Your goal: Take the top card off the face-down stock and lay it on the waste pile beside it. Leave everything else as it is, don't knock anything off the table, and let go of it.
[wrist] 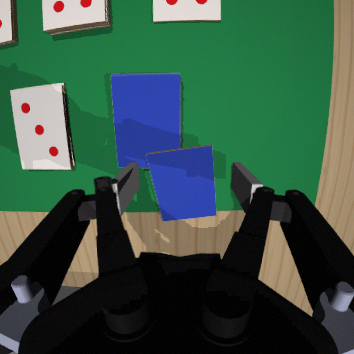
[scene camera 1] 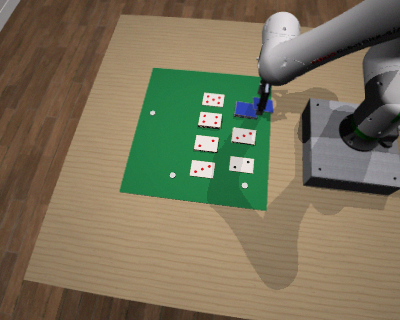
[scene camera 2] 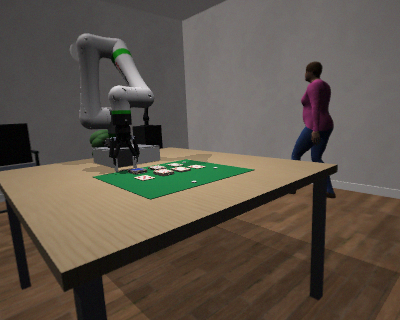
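Seen in the pictures: gripper, fingertip midpoint: (wrist: 184, 174) (scene camera 1: 259, 103) (scene camera 2: 126, 169); arm's base, link origin: (scene camera 1: 359, 133).
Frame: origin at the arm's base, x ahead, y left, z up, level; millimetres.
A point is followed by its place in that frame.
The face-down stock (scene camera 1: 244, 109) @(y -140, x 405, z -79 mm) (scene camera 2: 138, 171) (wrist: 145, 110) @(y -143, x 408, z -78 mm) is a blue stack near the mat's robot-side edge. One blue card (scene camera 1: 269, 106) @(y -167, x 299, z -91 mm) (wrist: 187, 192) @(y -173, x 319, z -86 mm) is shifted off it: in the wrist view one corner overlaps the stock, and its far end sticks out past the mat's edge over the wood. My gripper (scene camera 1: 261, 110) @(y -172, x 341, z -81 mm) (scene camera 2: 126, 170) @(y -172, x 341, z -81 mm) (wrist: 184, 174) @(y -172, x 341, z -81 mm) is open, with fingertips low on either side of the shifted card and nothing held. A face-up pile with three red dots (scene camera 1: 244, 135) @(y -22, x 406, z -86 mm) (wrist: 42, 127) @(y -27, x 409, z -87 mm), seemingly the waste pile, lies beside the stock.
Face-up cards and piles (scene camera 1: 213, 100) @(y -193, x 533, z -95 mm) (scene camera 1: 210, 120) @(y -84, x 541, z -81 mm) (scene camera 1: 206, 143) @(y 17, x 553, z -88 mm) (scene camera 1: 202, 169) @(y 125, x 564, z -94 mm) form a row farther from the robot base (scene camera 1: 332, 170) @(y 149, x 118, z -3 mm). A card with two black dots (scene camera 1: 241, 165) @(y 103, x 418, z -94 mm) and small white discs (scene camera 1: 152, 113) @(y -119, x 785, z -93 mm) (scene camera 1: 172, 175) @(y 154, x 674, z -92 mm) (scene camera 1: 244, 185) @(y 183, x 407, z -92 mm) lie on the green mat (scene camera 1: 150, 160) @(y 94, x 766, z -96 mm).
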